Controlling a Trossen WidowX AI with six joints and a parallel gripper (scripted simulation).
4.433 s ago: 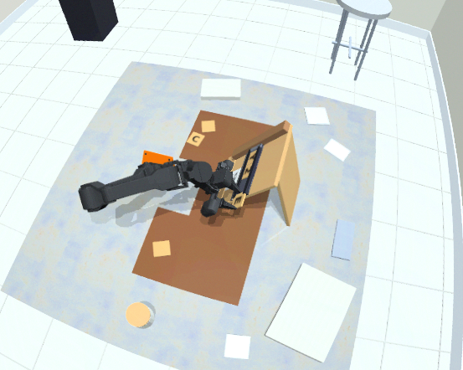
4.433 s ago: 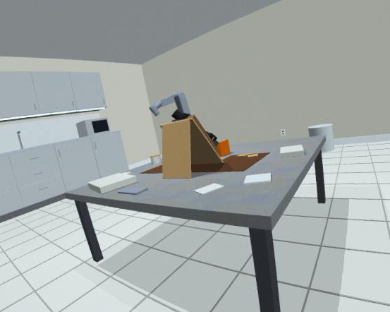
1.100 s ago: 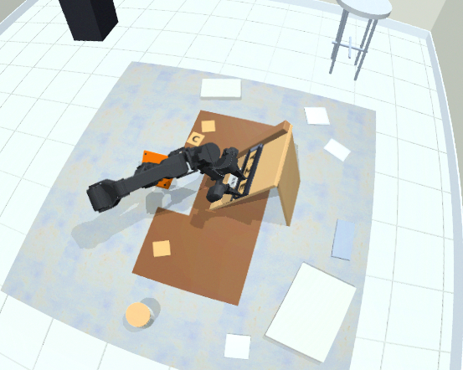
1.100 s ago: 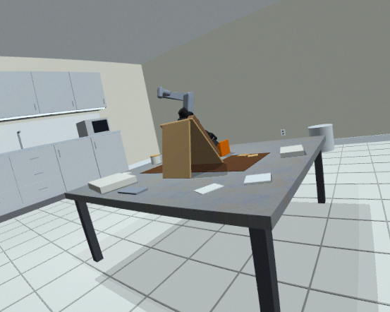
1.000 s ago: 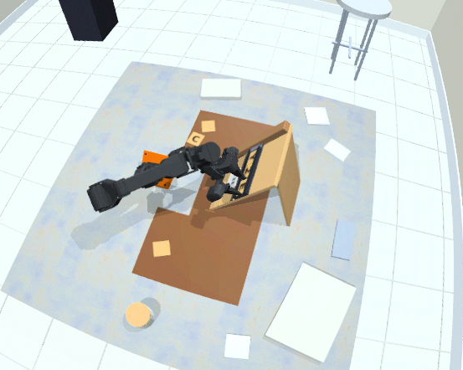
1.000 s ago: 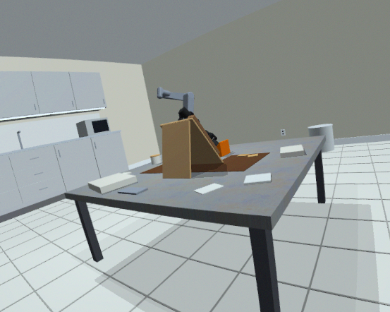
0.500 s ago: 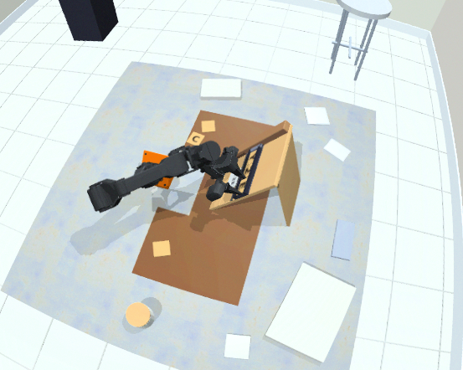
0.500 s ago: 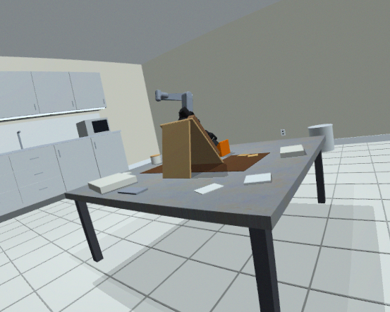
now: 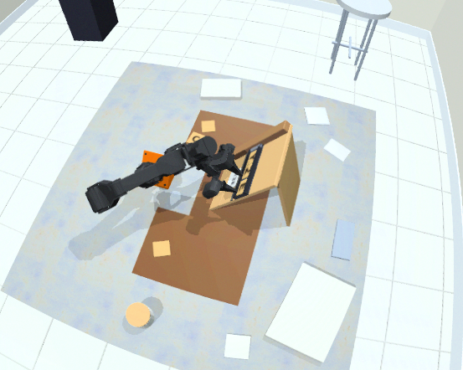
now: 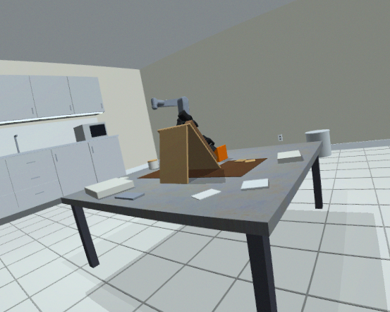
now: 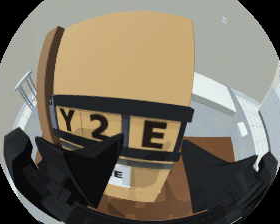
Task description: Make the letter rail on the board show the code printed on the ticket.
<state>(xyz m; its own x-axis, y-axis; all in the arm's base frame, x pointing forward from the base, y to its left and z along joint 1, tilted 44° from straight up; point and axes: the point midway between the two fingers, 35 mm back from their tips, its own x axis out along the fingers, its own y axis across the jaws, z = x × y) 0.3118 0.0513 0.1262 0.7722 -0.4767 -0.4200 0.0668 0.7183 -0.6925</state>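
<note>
My gripper tip is 3 cm past the white ticket, 6 cm to the right of it and 9 cm above it. From my gripper tip the other things lie so: grey card (41 cm ahead, 4 cm to the right, 17 cm below); then white box (32 cm ahead, 33 cm to the right, 16 cm below); then brown mat (13 cm behind, 4 cm to the left, 18 cm below).
</note>
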